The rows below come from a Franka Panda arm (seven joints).
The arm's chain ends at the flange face. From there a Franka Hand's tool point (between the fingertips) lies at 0.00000 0.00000 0.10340 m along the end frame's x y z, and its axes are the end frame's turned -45 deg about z.
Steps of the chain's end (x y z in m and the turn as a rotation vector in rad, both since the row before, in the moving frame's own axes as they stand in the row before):
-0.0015, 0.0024, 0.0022, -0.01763, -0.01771, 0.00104
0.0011, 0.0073, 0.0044, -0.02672, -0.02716, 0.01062
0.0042, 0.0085, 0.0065, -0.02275, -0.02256, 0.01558
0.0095, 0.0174, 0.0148, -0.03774, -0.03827, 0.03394
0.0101, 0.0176, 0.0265, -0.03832, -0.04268, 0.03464
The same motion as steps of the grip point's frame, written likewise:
-0.0053, 0.0006, 0.0022, 0.00006, -0.02499, 0.00104
-0.0083, 0.0059, 0.0043, 0.00031, -0.03810, 0.01062
-0.0064, 0.0090, 0.0064, -0.00013, -0.03204, 0.01558
-0.0111, 0.0189, 0.0147, 0.00037, -0.05375, 0.03394
-0.0112, 0.0192, 0.0263, 0.00308, -0.05728, 0.03464

